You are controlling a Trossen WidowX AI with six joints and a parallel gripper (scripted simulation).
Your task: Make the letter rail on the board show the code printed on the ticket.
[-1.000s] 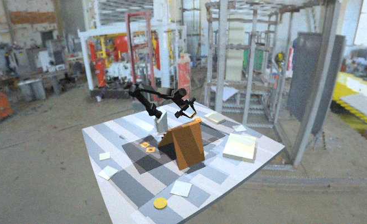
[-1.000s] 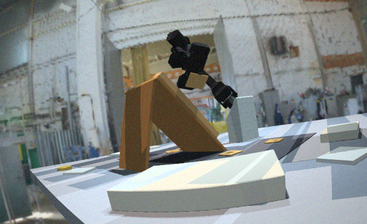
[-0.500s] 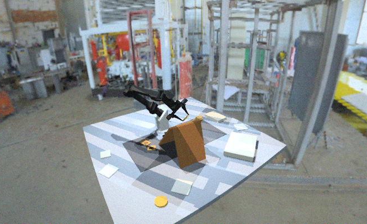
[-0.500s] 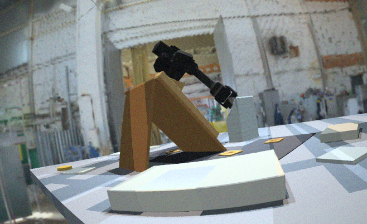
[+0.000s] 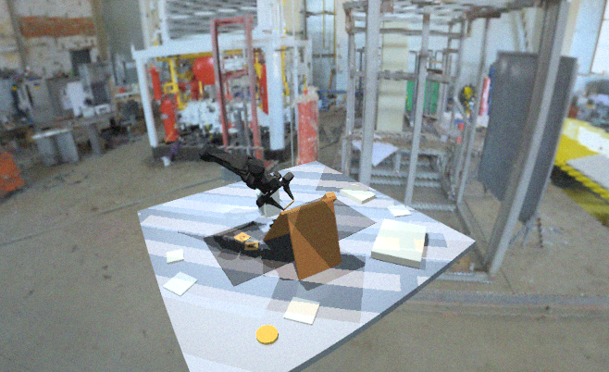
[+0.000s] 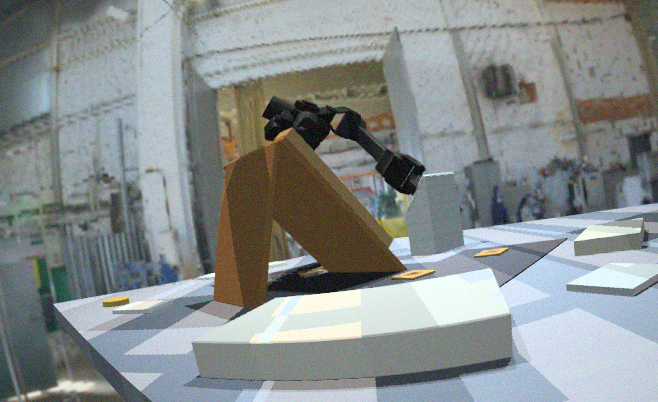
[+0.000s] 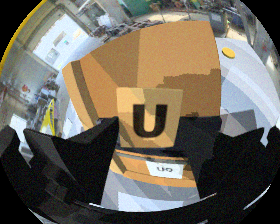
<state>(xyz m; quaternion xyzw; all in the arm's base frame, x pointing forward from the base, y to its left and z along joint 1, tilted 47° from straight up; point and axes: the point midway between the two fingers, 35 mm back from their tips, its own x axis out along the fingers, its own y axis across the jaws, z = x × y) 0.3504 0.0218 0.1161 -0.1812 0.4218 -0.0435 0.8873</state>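
Right now my gripper tip is 150 mm above the white ticket, 70 mm past it and 10 mm to the right of it. The rest, counted from my gripper tip: dark mat 230 mm below, 170 mm behind, 70 mm to the left; yellow letter tile right at my gripper tip; cream box 430 mm to the left, 230 mm ahead, 210 mm below.
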